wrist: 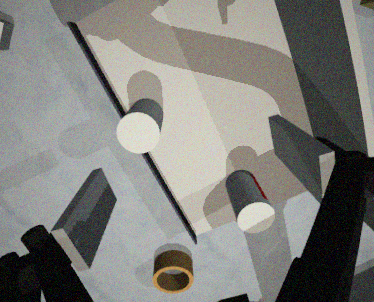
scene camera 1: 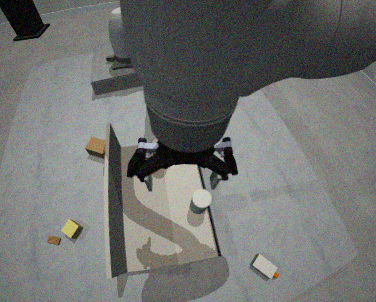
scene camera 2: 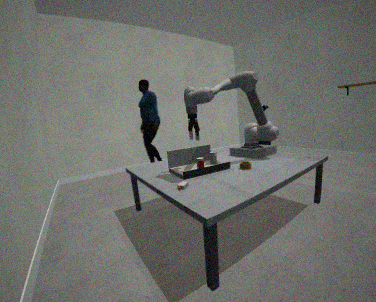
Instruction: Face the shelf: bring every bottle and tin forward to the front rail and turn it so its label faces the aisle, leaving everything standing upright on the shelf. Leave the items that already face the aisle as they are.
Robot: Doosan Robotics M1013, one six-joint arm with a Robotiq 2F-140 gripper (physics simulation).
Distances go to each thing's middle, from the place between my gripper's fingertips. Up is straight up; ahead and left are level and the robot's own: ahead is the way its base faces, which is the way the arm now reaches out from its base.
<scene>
The shelf board (scene camera 1: 160, 230) is 27 cm below my hand, 5 cm to the right of it and 5 cm behind it. The rest, counted from my hand: front rail (wrist: 73, 27): 25 cm below, 9 cm to the left, 6 cm behind; shelf back wall (scene camera 1: 115, 253): 20 cm to the right, 19 cm below, 3 cm behind; brown tape ring (wrist: 173, 259): 38 cm behind, 26 cm below, 16 cm to the left.
</scene>
